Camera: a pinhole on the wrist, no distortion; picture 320 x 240 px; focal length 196.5 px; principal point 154.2 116.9 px. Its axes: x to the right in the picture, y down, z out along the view. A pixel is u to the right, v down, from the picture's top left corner.
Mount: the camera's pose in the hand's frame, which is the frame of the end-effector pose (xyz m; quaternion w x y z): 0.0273 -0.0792 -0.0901 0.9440 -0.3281 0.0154 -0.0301
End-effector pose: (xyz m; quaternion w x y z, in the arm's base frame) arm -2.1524 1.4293 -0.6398 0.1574 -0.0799 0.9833 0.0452
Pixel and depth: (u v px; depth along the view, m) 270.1 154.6 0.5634
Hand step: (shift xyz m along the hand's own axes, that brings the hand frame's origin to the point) 0.3914 0.3317 0.2816
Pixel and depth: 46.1 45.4 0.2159
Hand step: -0.0843 0.0008 0.1291
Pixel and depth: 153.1 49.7 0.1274
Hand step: 0.0308 -0.0345 0.0368
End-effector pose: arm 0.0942 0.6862 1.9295 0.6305 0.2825 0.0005 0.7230
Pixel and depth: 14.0 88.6 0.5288
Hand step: -0.3269 0.2135 0.3754
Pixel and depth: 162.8 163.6 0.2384
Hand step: 0.0520 0.1119 0.0616
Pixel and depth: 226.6 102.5 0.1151
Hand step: 0.0748 -0.0174 0.0050
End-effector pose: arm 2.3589 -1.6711 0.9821 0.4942 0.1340 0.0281 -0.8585
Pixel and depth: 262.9 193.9 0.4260
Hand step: 0.2910 0.2992 0.1382
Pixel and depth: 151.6 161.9 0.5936
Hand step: 0.0548 0.3949 0.2911
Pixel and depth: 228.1 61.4 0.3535
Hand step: 0.1725 0.0524 0.2478
